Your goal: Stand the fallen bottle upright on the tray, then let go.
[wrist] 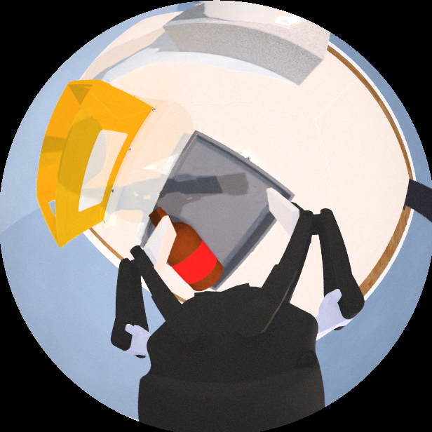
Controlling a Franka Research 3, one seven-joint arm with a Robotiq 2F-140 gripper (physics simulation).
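A brown bottle with a red label [195,262] lies on its side along the lower-left edge of the grey tray [235,220], its neck toward the upper left. My gripper [218,212] is open, with its fingers wide apart above the tray. The left fingertip overlaps the bottle in the view and hides part of its shoulder. The right fingertip shows over the tray's right corner. The height of the fingers above the bottle is hard to tell.
A yellow crate-like frame [61,170] stands to the left of the tray. A grey speckled block [245,47] stands at the top. The pale table's wooden edge [392,240] shows at the right. A dark strip [420,196] lies at the far right.
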